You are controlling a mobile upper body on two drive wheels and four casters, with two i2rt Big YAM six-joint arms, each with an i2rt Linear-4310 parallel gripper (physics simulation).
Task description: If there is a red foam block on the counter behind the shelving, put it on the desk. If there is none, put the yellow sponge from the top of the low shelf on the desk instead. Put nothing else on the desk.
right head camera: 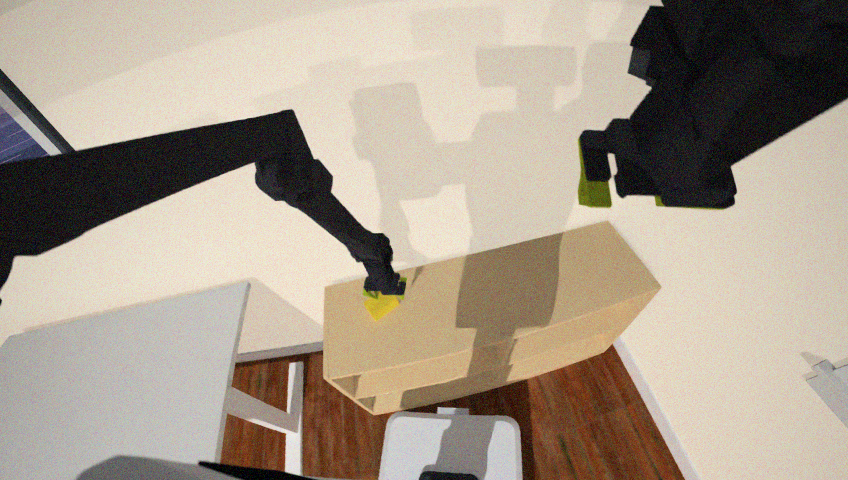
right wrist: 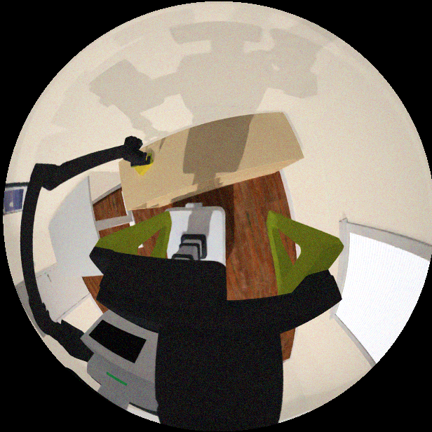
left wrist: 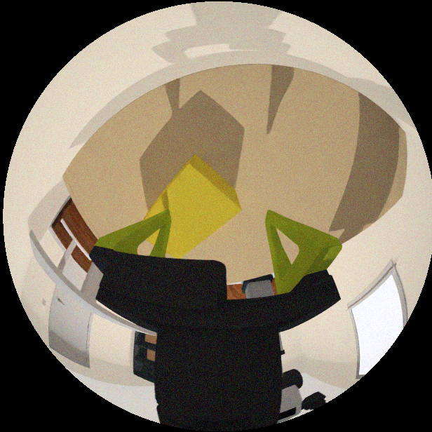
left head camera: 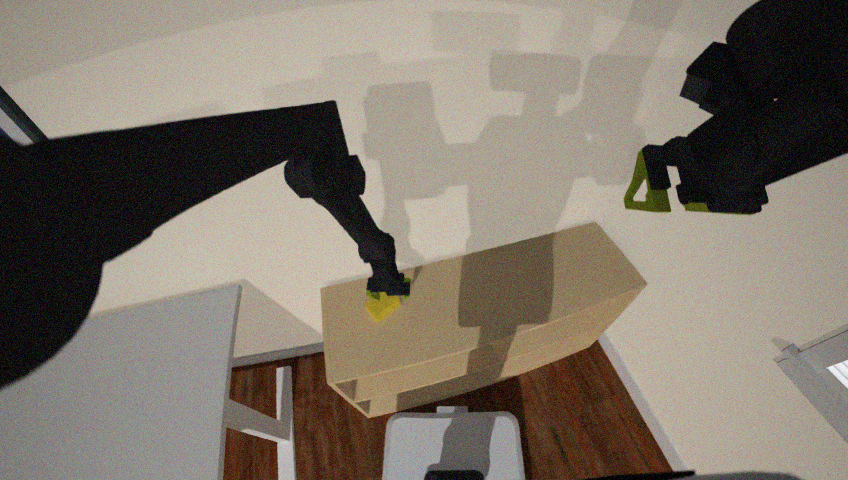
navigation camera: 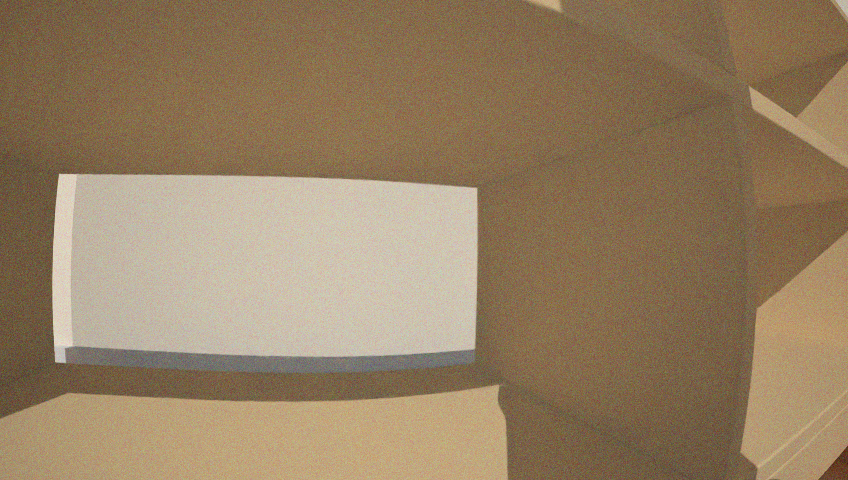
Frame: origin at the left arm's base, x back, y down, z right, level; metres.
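Where they show: left gripper, fingertip midpoint: (right head camera: 390,298) (left head camera: 392,298); right gripper, fingertip midpoint: (right head camera: 619,199) (left head camera: 656,204).
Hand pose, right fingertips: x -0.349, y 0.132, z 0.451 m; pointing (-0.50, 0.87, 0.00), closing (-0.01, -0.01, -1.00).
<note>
Each offset is from my right fingertips to the top centre of the thing. "spot": to the spot under its first point. Level surfaces: height alone.
A yellow sponge @(dy +0.623, dx -0.253, dz -0.466 m) (left head camera: 382,309) (right head camera: 380,308) (left wrist: 200,210) (right wrist: 143,170) lies on the top of the low wooden shelf @(dy +0.668 m) (left head camera: 428,333) (right head camera: 428,333) (left wrist: 310,150) (right wrist: 270,135), near its left end. My left gripper (left head camera: 387,294) (right head camera: 383,291) (left wrist: 217,215) is open at the sponge; in the left wrist view its left finger overlaps the sponge and its right finger is apart from it. My right gripper (left head camera: 672,208) (right head camera: 631,202) (right wrist: 218,216) is open and empty, raised at the right. A pale grey top @(dy +0.558 m) (left head camera: 166,368) (right head camera: 130,368), apparently the desk, is at the left. No red foam block shows.
The navigation camera looks into the shelf's wooden compartments @(spot: dy +1.057, dx -0.253, dz -0.073 m) (navigation camera: 612,267) from close up. My white base (left head camera: 404,452) (right head camera: 401,452) stands close in front of the shelf. White legs (left head camera: 284,398) stand beneath the grey top. A bright window (right wrist: 385,295) is at the right.
</note>
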